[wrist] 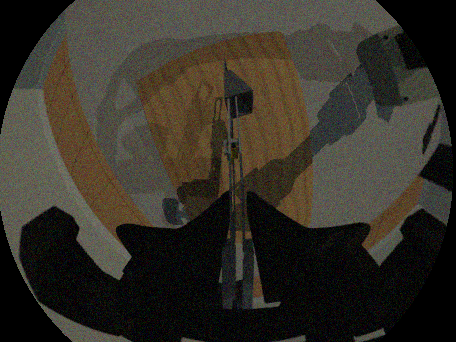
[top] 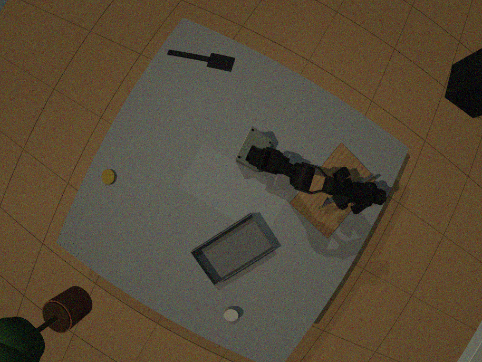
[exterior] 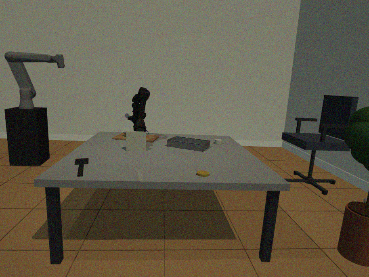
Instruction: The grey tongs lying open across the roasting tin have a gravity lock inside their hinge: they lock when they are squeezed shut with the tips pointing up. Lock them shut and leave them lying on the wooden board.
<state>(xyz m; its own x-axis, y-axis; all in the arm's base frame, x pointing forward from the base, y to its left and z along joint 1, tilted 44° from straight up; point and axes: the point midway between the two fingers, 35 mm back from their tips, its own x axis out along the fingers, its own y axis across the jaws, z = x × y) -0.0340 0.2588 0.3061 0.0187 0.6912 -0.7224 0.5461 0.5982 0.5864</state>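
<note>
Now: gripper tip 1 cm to the left of the wooden board and 9 cm above it. The rest, counted from my gripper tip: black spatula (29 cm behind, 80 cm to the right, 10 cm below); then roasting tin (42 cm ahead, 31 cm to the right, 7 cm below); then white disc (71 cm ahead, 18 cm to the right, 8 cm below).
</note>
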